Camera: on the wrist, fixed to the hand. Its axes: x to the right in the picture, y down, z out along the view.
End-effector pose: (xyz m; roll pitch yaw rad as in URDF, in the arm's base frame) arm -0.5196 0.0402 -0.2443 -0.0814 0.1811 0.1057
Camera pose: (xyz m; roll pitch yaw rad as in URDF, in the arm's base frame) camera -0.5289 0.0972 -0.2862 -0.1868 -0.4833 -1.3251
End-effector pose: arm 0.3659 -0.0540 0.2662 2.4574 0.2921 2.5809
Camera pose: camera 0.3586 -0.0213 0.3293 -2.5688 1.0453 -1.6760
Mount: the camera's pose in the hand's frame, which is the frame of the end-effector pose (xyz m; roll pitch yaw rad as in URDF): 0.0044 0.0609 -0.0370 0.0217 -0.4186 -1.5294
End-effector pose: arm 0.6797 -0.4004 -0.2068 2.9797 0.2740 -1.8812
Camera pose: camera 0.6230 -0.3998 -0.1634 -2.8014 0.5682 -0.1772
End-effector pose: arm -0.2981 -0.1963 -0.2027 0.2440 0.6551 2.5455
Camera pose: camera -0.3285 -0.2579 -0.2222 -0.6278 -0.1151 1.1120
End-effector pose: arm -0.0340 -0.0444 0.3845 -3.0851 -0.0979 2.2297
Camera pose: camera 0.0151 -0.0050 0.4183 3.0614 0.3564 -2.5599
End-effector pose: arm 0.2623 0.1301 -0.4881 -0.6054 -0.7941 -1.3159
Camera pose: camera 0.3029 0.0895 -0.5306 1.1237 -0.6756 2.5539
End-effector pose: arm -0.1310 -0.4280 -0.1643 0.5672 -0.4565 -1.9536
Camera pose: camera -0.0661 -0.4577 -0.1610 0.5037 0.1161 2.8586
